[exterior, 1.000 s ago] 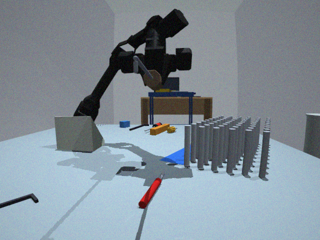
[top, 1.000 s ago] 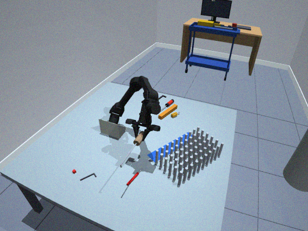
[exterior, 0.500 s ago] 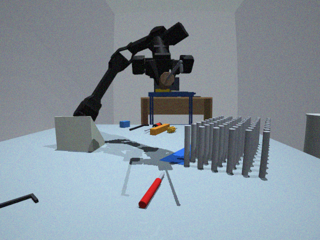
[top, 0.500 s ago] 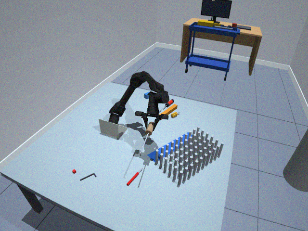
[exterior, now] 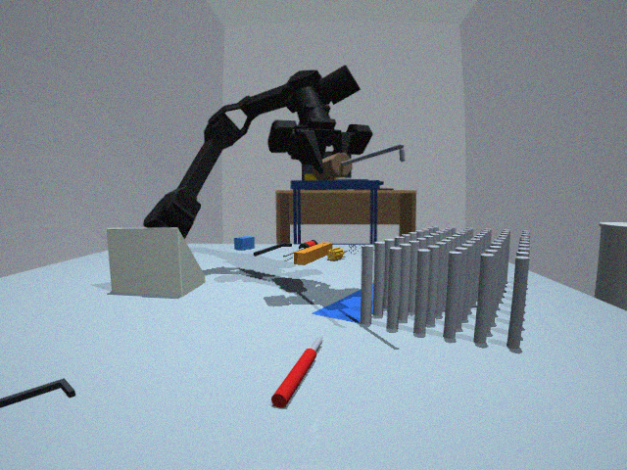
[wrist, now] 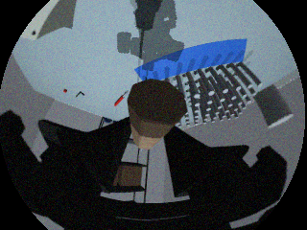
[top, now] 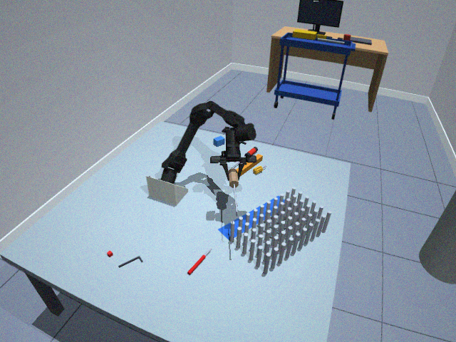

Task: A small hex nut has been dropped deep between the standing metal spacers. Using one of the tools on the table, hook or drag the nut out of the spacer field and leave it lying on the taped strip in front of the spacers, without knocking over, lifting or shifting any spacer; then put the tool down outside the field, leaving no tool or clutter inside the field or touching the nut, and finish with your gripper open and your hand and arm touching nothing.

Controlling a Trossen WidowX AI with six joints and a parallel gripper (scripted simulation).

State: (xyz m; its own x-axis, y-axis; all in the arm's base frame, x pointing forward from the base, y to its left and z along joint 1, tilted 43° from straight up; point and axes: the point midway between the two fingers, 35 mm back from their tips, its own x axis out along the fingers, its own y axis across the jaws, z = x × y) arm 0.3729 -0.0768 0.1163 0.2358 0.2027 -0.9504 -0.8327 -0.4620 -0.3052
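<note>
My gripper tip is 90 mm short of the blue taped strip, 70 mm to the right of it and 220 mm above it. The rest, counted from my gripper tip: orange block 120 mm behind, 400 mm to the left, 200 mm below; red-handled screwdriver 20 mm ahead, 250 mm to the right, 210 mm below; pick tool 50 mm ahead, 80 mm to the right, 10 mm above.
</note>
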